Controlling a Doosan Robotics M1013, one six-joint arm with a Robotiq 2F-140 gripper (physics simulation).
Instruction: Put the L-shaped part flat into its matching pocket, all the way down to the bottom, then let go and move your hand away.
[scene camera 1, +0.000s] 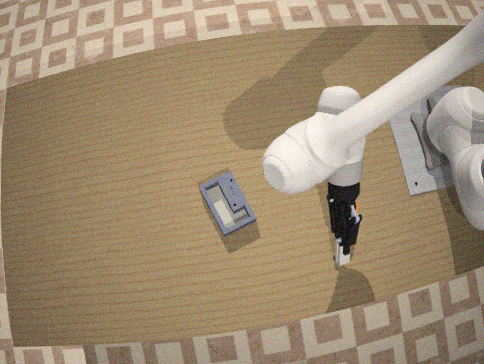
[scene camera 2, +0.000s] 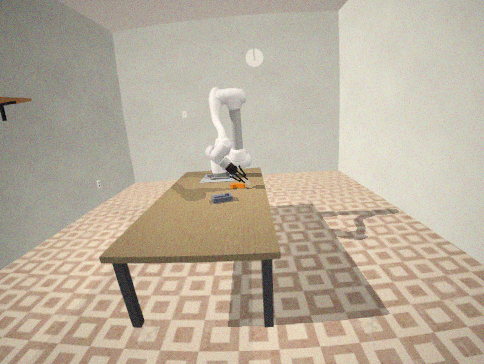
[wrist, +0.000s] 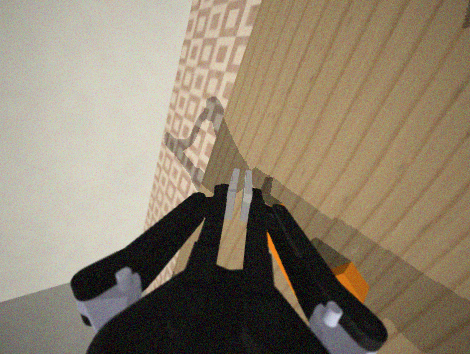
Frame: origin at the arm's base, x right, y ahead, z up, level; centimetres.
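Seen in the pictures: gripper, fingertip midpoint: (scene camera 1: 342, 261) (scene camera 2: 249, 184) (wrist: 241, 180); arm's base, link origin: (scene camera 1: 440, 138) (scene camera 2: 220, 177).
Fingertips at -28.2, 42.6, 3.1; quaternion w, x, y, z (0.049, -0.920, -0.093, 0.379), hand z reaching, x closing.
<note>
Pixels of each thing's middle, then the offset from my fingertips to it, as dx, dy, dz. Level surfaces: height alone.
- orange L-shaped part, body centre: (wrist: 302, 247) (scene camera 1: 343, 223) (scene camera 2: 237, 186) +10.0, -2.9, -2.1
- blue-grey block, body centre: (scene camera 1: 227, 203) (scene camera 2: 221, 198) +21.1, +25.3, -1.7
- wooden table, surface height: dz -3.6
The orange L-shaped part (scene camera 1: 357, 207) (scene camera 2: 237, 186) (wrist: 354, 282) lies on the table, mostly hidden behind the gripper in the first scene view and behind its right finger in the wrist view. My gripper (scene camera 1: 343, 256) (wrist: 241, 180) is shut and empty, with bare table visible through the narrow gap between its pale pads. It is tilted and stands above the table beside the part. The blue-grey block (scene camera 1: 231, 194) (scene camera 2: 221, 198) lies apart from the gripper. Its L-shaped pocket (scene camera 1: 225, 212) is empty, with a pale bottom.
The robot's base stands on a grey plate (scene camera 1: 410, 175) on the wooden table (scene camera 1: 125, 200) (scene camera 2: 200, 235). The table's long edge and the tiled floor (wrist: 215, 55) lie close to the gripper's side in the wrist view. The arm's shadow falls across the table.
</note>
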